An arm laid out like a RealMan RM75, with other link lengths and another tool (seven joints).
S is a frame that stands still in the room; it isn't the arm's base.
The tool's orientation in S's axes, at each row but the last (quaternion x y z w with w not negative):
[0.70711, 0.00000, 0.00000, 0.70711]
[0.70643, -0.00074, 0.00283, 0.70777]
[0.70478, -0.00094, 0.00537, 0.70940]
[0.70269, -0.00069, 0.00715, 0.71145]
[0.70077, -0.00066, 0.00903, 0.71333]
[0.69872, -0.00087, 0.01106, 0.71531]
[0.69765, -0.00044, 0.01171, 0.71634]
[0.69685, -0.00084, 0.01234, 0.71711]
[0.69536, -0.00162, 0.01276, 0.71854]
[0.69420, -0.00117, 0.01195, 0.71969]
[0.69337, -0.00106, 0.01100, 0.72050]
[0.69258, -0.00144, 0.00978, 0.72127]
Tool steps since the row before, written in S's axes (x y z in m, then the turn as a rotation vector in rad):
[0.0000, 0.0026, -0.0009, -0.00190, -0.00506, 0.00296]
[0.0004, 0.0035, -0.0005, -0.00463, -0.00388, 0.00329]
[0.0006, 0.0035, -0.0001, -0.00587, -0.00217, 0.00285]
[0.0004, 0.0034, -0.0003, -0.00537, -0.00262, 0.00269]
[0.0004, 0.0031, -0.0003, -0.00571, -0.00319, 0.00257]
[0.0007, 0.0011, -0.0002, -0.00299, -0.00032, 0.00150]
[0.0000, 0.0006, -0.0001, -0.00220, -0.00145, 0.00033]
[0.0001, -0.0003, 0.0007, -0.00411, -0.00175, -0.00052]
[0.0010, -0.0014, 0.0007, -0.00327, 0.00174, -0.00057]
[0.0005, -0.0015, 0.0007, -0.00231, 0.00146, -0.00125]
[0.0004, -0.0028, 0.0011, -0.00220, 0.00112, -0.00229]
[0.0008, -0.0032, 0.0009, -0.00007, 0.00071, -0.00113]
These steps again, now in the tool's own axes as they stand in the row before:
[0.0000, -0.0009, -0.0026, -0.00190, 0.00296, 0.00506]
[0.0004, -0.0005, -0.0035, -0.00462, 0.00331, 0.00387]
[0.0006, -0.0001, -0.0035, -0.00586, 0.00289, 0.00215]
[0.0004, -0.0003, -0.0034, -0.00536, 0.00272, 0.00260]
[0.0004, -0.0003, -0.0031, -0.00571, 0.00259, 0.00317]
[0.0007, -0.0002, -0.0011, -0.00297, 0.00154, 0.00031]
[0.0000, -0.0001, -0.0006, -0.00222, 0.00033, 0.00142]
[0.0001, 0.0007, 0.0003, -0.00415, -0.00049, 0.00167]
[0.0010, 0.0006, 0.0014, -0.00325, -0.00045, -0.00181]
[0.0005, 0.0006, 0.0015, -0.00231, -0.00115, -0.00154]
[0.0004, 0.0010, 0.0028, -0.00222, -0.00221, -0.00124]
[0.0008, 0.0008, 0.0032, -0.00008, -0.00110, -0.00076]

